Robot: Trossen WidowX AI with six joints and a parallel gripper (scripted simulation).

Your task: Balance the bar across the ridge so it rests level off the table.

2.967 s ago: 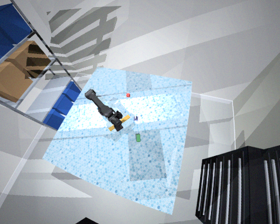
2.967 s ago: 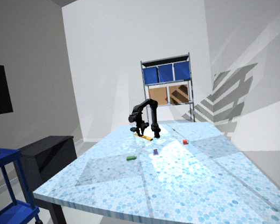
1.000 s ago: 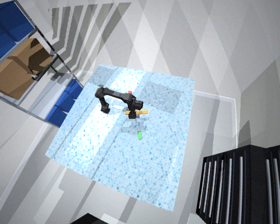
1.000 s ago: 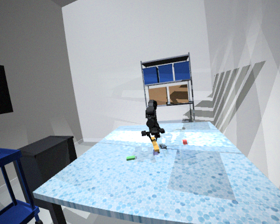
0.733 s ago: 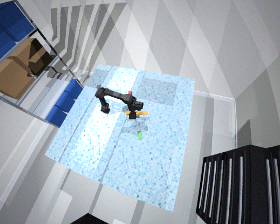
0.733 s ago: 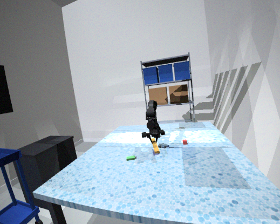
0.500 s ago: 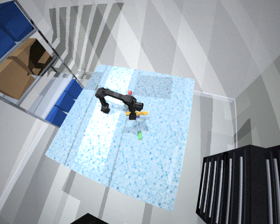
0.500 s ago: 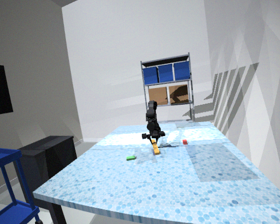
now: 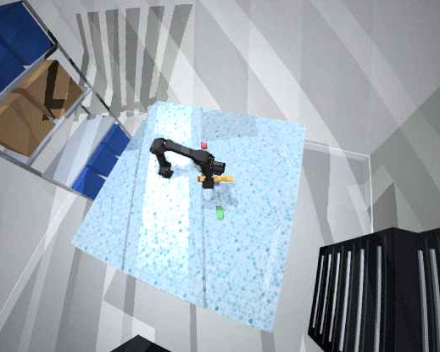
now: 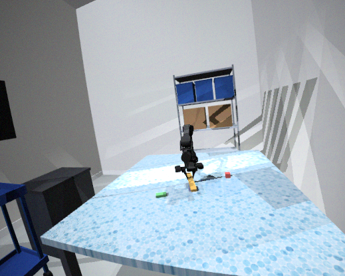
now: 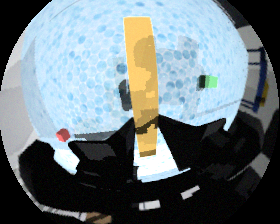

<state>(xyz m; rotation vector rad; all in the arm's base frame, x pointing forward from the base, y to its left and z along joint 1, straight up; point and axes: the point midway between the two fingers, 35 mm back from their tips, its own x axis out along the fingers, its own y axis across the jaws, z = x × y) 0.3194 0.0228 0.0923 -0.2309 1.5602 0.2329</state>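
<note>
Now: gripper tip 30 mm short of the bar and 10 mm to the right of it. The rest, counted from my gripper tip: red block (140 mm behind, 250 mm to the left, 40 mm below); green block (110 mm ahead, 180 mm to the right, 50 mm below).
</note>
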